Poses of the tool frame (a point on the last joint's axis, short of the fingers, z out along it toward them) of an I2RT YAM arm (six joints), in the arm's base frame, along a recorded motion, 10 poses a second.
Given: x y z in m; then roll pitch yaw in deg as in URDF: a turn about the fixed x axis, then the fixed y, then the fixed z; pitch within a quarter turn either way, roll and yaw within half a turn.
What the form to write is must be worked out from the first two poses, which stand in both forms.
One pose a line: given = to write
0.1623 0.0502 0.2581 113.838 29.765 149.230 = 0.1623 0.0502 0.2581 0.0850 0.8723 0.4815 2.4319
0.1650 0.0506 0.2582 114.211 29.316 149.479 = 0.1650 0.0506 0.2582 0.0865 0.8729 0.4801 2.4408
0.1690 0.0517 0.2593 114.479 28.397 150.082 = 0.1690 0.0517 0.2593 0.0872 0.8722 0.4813 2.4590
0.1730 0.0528 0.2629 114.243 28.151 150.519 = 0.1730 0.0528 0.2629 0.0844 0.8706 0.4847 2.4658
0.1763 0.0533 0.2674 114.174 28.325 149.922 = 0.1763 0.0533 0.2674 0.0879 0.8709 0.4835 2.4582
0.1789 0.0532 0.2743 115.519 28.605 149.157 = 0.1789 0.0532 0.2743 0.0966 0.8770 0.4706 2.4501
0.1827 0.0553 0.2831 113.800 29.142 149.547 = 0.1827 0.0553 0.2831 0.0855 0.8710 0.4838 2.4431
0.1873 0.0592 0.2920 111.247 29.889 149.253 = 0.1873 0.0592 0.2920 0.0758 0.8620 0.5013 2.4268
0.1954 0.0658 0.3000 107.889 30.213 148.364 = 0.1954 0.0658 0.3000 0.0698 0.8489 0.5239 2.4102
